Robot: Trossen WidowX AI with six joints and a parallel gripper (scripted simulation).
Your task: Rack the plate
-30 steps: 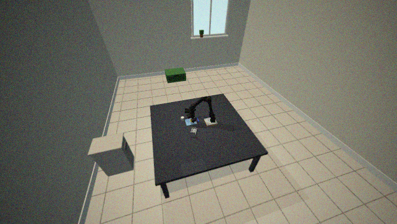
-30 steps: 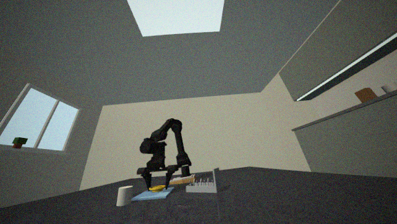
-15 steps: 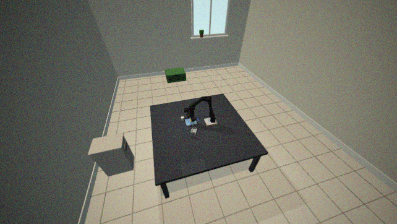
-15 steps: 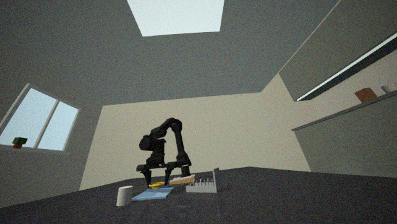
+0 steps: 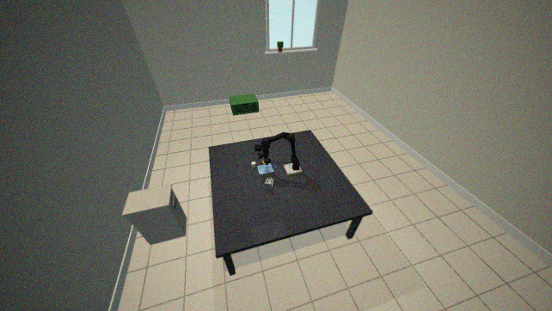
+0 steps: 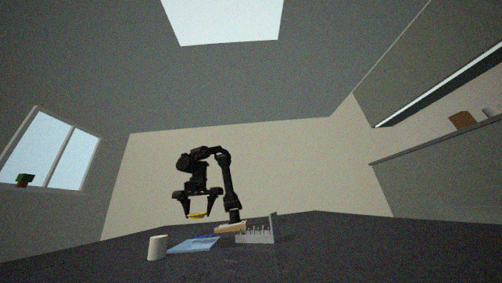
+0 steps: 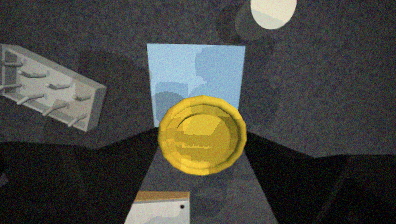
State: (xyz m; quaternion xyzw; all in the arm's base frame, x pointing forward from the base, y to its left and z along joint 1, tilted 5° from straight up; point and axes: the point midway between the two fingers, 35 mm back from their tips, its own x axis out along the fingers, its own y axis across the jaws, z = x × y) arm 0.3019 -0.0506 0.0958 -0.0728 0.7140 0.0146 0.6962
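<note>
My gripper tip is 10 mm past the dish rack, 220 mm to the right of it and 60 mm above it. The rest, counted from my gripper tip: blue mat: 10 mm ahead, 10 mm to the left, 80 mm below; white cup: 130 mm ahead, 50 mm to the right, 60 mm below; yellow plate: 10 mm above.
</note>
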